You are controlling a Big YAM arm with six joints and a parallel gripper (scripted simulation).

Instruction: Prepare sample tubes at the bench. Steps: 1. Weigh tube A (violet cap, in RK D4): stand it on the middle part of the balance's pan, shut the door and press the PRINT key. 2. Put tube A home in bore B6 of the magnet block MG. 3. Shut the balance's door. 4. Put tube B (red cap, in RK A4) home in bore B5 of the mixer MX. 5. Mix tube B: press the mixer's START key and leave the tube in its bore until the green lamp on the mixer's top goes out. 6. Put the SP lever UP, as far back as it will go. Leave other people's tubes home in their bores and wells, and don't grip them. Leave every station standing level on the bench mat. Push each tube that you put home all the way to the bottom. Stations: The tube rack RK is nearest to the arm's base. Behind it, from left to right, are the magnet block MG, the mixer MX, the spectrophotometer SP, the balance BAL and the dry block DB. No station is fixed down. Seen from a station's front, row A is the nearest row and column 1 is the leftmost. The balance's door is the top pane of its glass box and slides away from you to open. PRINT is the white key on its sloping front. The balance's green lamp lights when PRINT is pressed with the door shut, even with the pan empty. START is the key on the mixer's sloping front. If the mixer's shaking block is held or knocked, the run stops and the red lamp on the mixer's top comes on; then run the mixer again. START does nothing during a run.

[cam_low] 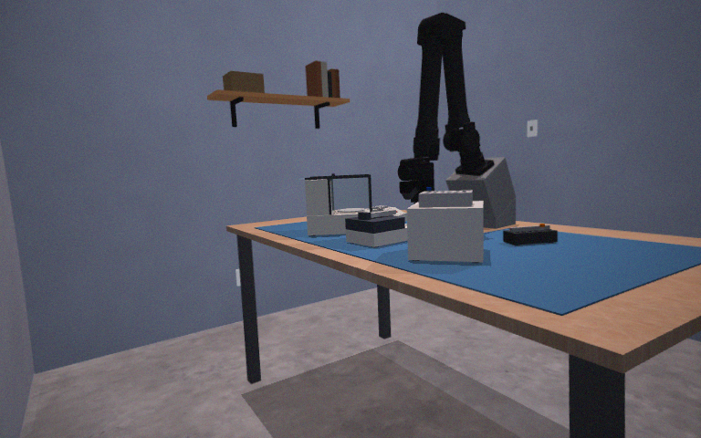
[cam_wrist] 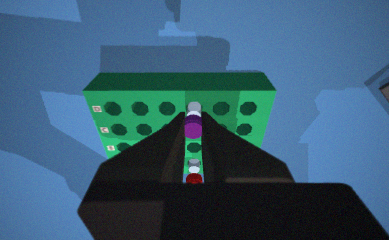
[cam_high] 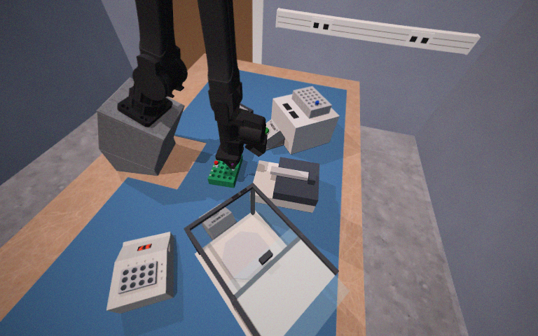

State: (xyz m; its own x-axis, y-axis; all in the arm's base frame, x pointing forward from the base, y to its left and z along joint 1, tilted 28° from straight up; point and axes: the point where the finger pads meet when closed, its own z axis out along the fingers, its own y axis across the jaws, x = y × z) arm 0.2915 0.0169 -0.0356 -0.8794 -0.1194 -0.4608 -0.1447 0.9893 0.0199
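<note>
Right now the green rack RK is 3 cm below my hand and 3 cm behind it. The rest, counted from my hand: SP lever: 19 cm ahead, 4 cm above; then white print key: 18 cm to the right, 3 cm ahead, 2 cm above; then green start key: 18 cm to the left, 5 cm ahead, 2 cm above.
</note>
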